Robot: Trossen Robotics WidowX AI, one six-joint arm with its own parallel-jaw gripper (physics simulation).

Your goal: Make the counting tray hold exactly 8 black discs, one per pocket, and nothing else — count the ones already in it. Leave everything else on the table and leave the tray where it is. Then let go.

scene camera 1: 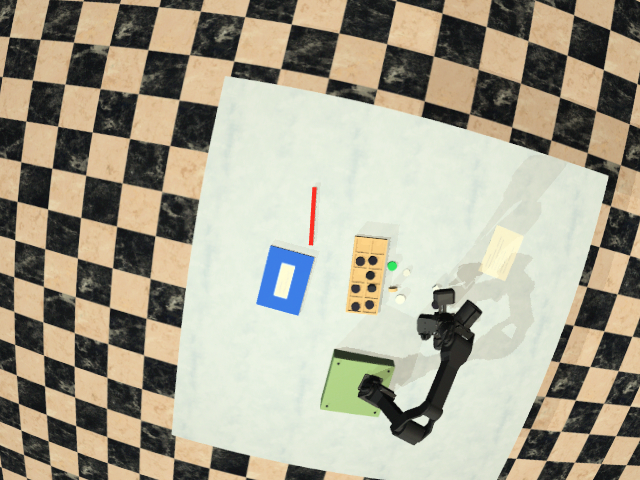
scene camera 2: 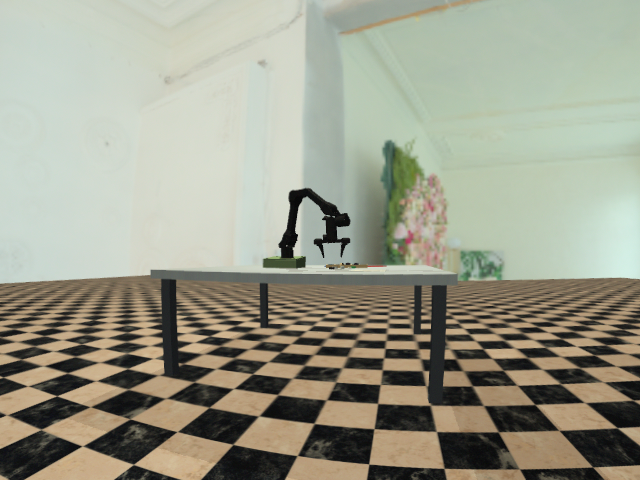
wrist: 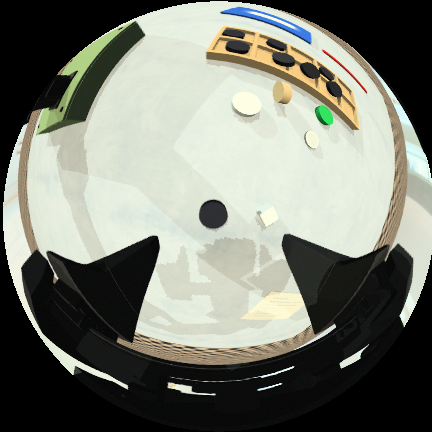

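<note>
The orange counting tray (scene camera 1: 360, 274) (wrist: 270, 65) has two rows of five pockets. Several black discs sit in it, one per pocket; both pockets at its far end and one third-row pocket are empty. In the wrist view a loose black disc (wrist: 213, 214) lies flat on the table, below and slightly tray-side of the space between the fingertips. The arm mostly hides that spot in scene camera 1. My gripper (scene camera 1: 439, 318) (scene camera 2: 332, 256) (wrist: 221, 241) is open and empty, above the table, right of the tray.
Beside the tray are a green disc (scene camera 1: 392, 266) (wrist: 324, 115), a tan disc (wrist: 282, 92), a large cream disc (wrist: 246, 103) and a small one (wrist: 311, 139). A white cube (wrist: 268, 215) lies near the loose disc. Also present: blue panel (scene camera 1: 264, 285), red bar (scene camera 1: 312, 215), paper (scene camera 1: 501, 253), green base (scene camera 1: 341, 384).
</note>
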